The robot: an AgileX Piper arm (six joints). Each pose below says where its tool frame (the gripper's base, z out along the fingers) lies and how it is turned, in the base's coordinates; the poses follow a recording.
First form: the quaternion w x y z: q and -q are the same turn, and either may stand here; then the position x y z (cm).
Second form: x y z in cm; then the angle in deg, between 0 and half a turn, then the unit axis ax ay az. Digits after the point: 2 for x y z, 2 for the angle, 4 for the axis.
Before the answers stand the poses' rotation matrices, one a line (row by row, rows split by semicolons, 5 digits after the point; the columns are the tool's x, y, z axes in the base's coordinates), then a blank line. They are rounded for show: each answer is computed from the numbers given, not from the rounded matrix.
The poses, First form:
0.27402, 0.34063, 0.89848, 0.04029, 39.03, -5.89, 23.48
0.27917, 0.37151, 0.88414, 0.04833, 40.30, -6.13, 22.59
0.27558, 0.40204, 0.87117, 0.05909, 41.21, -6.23, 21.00
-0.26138, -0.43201, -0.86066, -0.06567, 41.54, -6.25, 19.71
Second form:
-0.61777 0.59001 0.51985; 0.63418 0.76470 -0.11428; -0.46495 0.25908 -0.84658
-0.56809 0.62995 0.52956; 0.68392 0.71929 -0.12197; -0.45774 0.29289 -0.83946
-0.52484 0.66792 0.52766; 0.73305 0.66975 -0.11863; -0.43264 0.32454 -0.84113
-0.49010 0.70930 0.50666; 0.77796 0.61811 -0.11280; -0.39318 0.33888 -0.85474

39.03, -5.89, 23.48, 148.19, 0.3542, 0.9342, 0.0419
40.30, -6.13, 22.59, 147.58, 0.3869, 0.9207, 0.0503
41.21, -6.23, 21.00, 148.01, 0.4182, 0.9063, 0.0615
41.54, -6.25, 19.71, 149.70, 0.4476, 0.8917, 0.0680

